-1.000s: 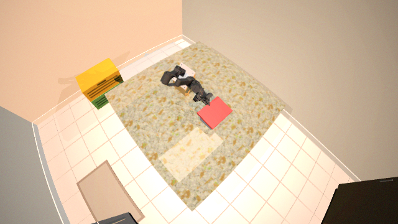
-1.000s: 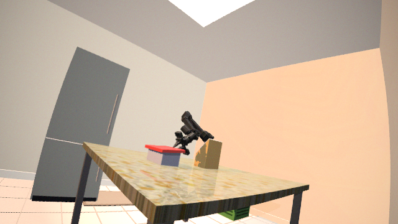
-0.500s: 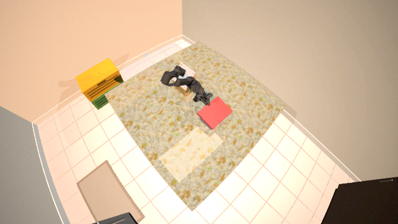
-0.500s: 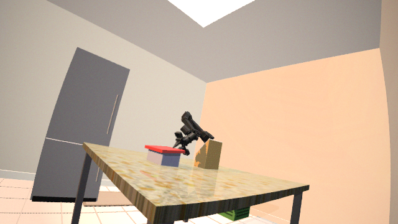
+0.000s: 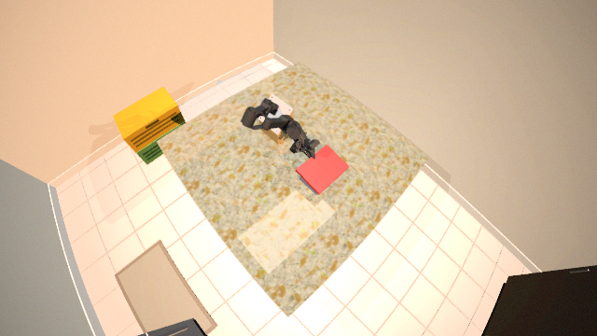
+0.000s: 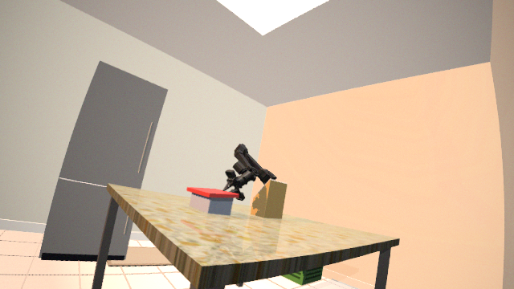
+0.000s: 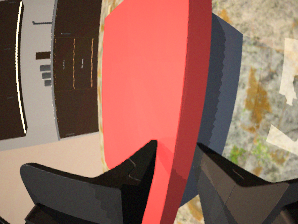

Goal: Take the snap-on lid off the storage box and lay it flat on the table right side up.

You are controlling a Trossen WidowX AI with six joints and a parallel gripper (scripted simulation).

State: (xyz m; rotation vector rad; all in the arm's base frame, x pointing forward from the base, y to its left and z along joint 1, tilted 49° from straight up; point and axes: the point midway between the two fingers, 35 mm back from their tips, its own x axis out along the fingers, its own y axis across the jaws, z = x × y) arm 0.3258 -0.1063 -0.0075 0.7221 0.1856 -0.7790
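Right now my gripper tip is 8 cm short of the red lid and 1 cm to the left of it. The rest, counted from my gripper tip: storage box: 7 cm ahead, 1 cm to the right, 5 cm below.
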